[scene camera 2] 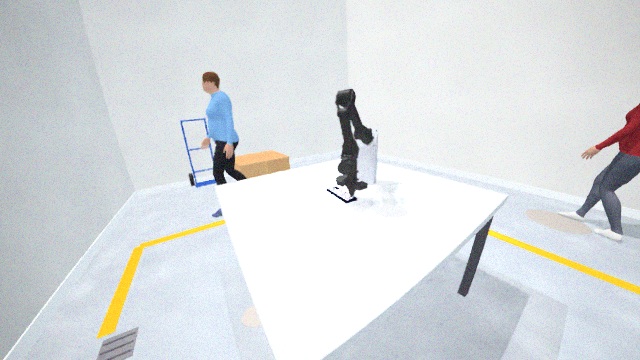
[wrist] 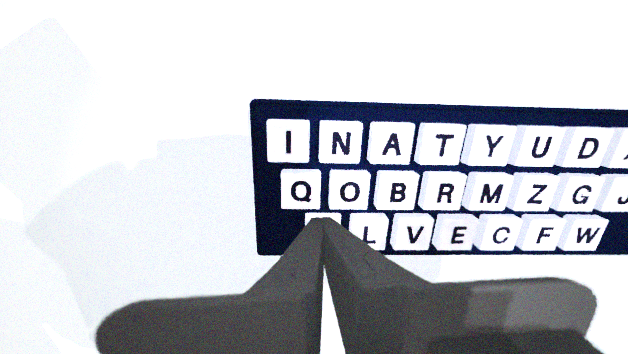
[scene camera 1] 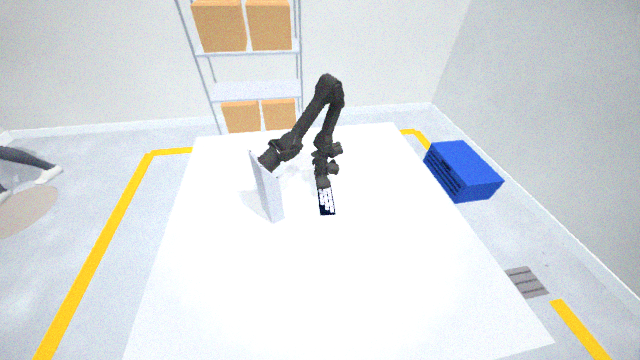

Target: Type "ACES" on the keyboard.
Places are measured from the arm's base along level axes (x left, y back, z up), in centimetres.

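Pixels of known places: gripper, fingertip midpoint: (scene camera 2: pixel 351 197) (wrist: pixel 320 226); arm's base, origin of the base link: (scene camera 2: pixel 367 138) (scene camera 1: pixel 264 165).
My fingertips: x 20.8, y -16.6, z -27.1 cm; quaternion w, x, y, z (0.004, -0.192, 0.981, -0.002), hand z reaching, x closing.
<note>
For each thing: its top centre in the pictures, then the offset to it from my fingertips. Level surfaces: height alone.
- dark blue keyboard, middle of its top: (wrist: pixel 502 193) (scene camera 1: pixel 325 195) (scene camera 2: pixel 340 192) dx -6.5, dy -4.2, dz +0.5 cm
- E key, middle of its top: (wrist: pixel 457 235) dx -5.7, dy -1.8, dz +0.5 cm
- C key, middle of its top: (wrist: pixel 501 235) dx -7.6, dy -2.5, dz +0.5 cm
- L key, middle of its top: (wrist: pixel 368 234) dx -2.0, dy -0.6, dz +0.5 cm
- white table, its level: dz -1.2 cm
The dark blue keyboard (scene camera 1: pixel 327 212) (scene camera 2: pixel 342 196) (wrist: pixel 425 113) with white letter keys lies flat on the table. In the wrist view the A key (wrist: pixel 391 144) is in the top row, and the E key (wrist: pixel 457 235) and C key (wrist: pixel 501 235) are in the bottom row. My gripper (wrist: pixel 320 226) is shut and empty. Its tips are over the leftmost key of the bottom row, left of the L key (wrist: pixel 369 234), and hide that key's letter. Whether the tips touch the key I cannot tell. The keyboard's right end is cut off in the wrist view.
A pale upright panel (scene camera 1: pixel 269 192) (scene camera 2: pixel 368 162) stands on the white table (scene camera 1: pixel 325 290) (scene camera 2: pixel 340 260) beside the arm. Off the table are a blue cabinet (scene camera 1: pixel 467 170), a shelf rack (scene camera 1: pixel 255 91) with boxes, a hand truck (scene camera 2: pixel 193 120), cardboard boxes (scene camera 2: pixel 262 164) and two people (scene camera 2: pixel 220 117) (scene camera 2: pixel 612 165).
</note>
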